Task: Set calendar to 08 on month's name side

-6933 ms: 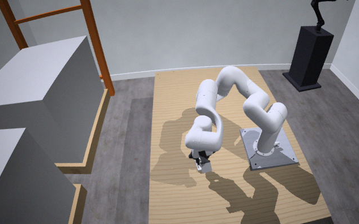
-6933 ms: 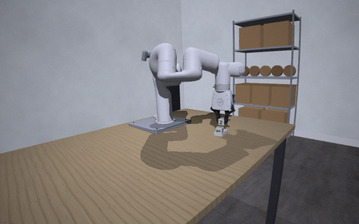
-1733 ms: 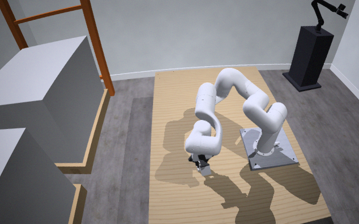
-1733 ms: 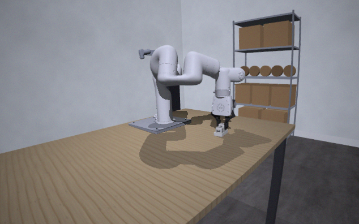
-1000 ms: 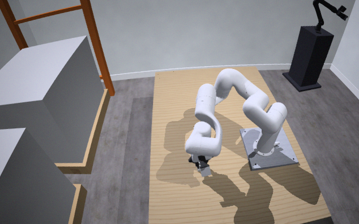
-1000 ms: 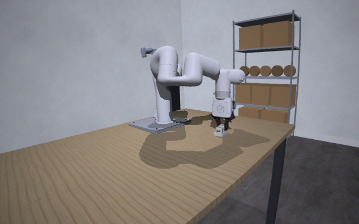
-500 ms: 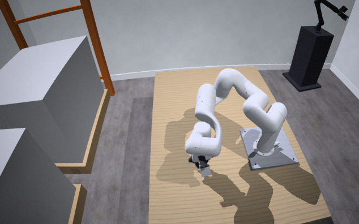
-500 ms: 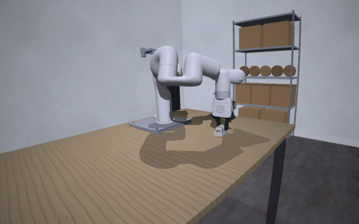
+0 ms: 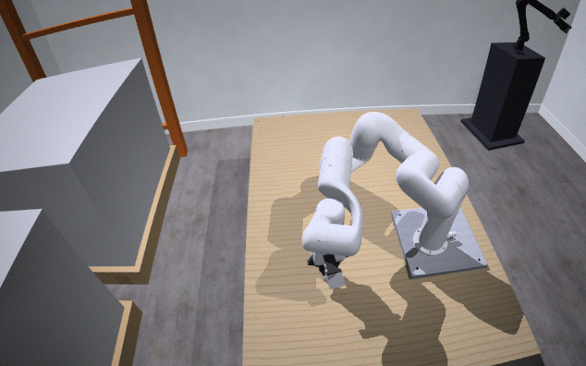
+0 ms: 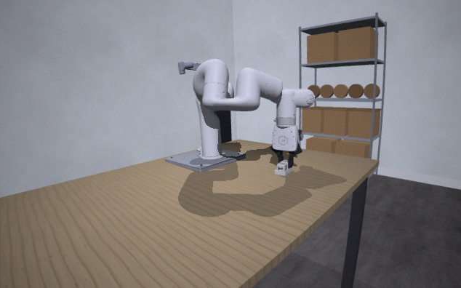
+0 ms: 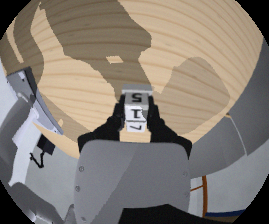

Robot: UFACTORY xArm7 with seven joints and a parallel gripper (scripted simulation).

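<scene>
Right now the white digit cube is 1 cm below my hand. Also, from my hand: white tray: 2 cm to the right, 3 cm below.
</scene>
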